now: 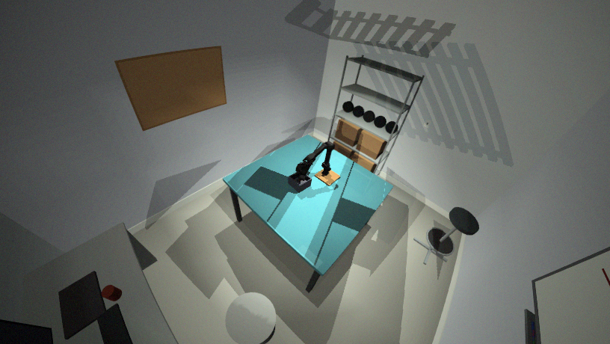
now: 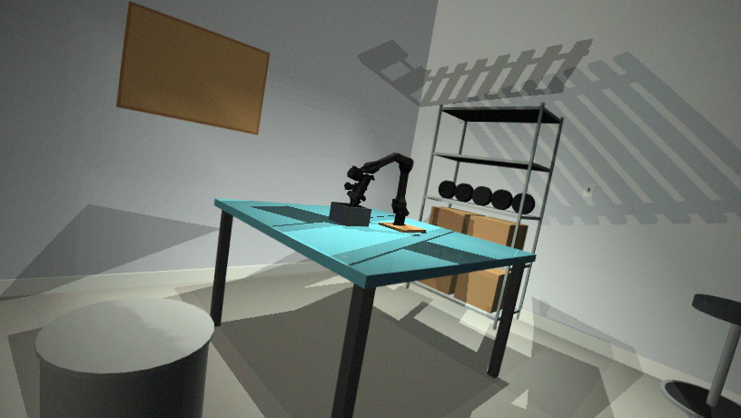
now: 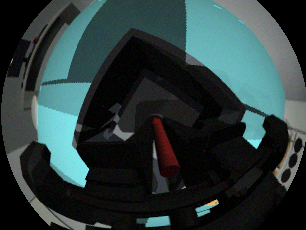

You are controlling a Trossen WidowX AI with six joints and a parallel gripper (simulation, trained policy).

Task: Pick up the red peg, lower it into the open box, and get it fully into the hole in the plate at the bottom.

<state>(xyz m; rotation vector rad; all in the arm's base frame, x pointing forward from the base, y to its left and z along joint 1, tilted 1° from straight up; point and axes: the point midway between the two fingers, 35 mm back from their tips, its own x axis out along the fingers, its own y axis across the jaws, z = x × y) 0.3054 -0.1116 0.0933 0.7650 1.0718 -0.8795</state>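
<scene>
Now: the red peg 10 mm behind my gripper tip, 10 mm to the left of it and 20 mm above it. From my gripper tip the other things lie so: dark box 10 mm to the left, 40 mm below; then grey plate 10 mm to the left, 20 mm below.
</scene>
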